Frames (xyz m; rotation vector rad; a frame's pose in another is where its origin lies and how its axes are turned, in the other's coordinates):
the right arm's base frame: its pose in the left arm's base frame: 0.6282 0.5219 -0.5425 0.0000 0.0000 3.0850
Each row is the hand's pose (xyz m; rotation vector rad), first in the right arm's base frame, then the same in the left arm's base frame.
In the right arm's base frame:
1: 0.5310 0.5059 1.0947 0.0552 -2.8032 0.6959
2: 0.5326 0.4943 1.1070 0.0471 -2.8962 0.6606
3: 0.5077 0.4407 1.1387 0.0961 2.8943 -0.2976
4: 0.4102 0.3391 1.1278 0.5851 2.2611 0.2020
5: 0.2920 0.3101 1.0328 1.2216 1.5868 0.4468
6: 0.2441 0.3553 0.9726 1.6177 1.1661 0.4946
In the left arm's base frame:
1: 0.0694 0.0468 0.5522 -2.6414 0.0227 -0.3642
2: 0.0685 0.0585 0.5645 -2.6878 0.0323 -0.2530
3: 0.0964 0.1106 0.5962 -2.9075 0.1790 0.3303
4: 0.1995 0.2065 0.5853 2.6564 -0.7682 -1.1754
5: 0.3191 0.2288 0.4903 1.8360 -1.4980 -1.4859
6: 0.3644 0.1810 0.4301 1.3102 -1.9305 -1.4681

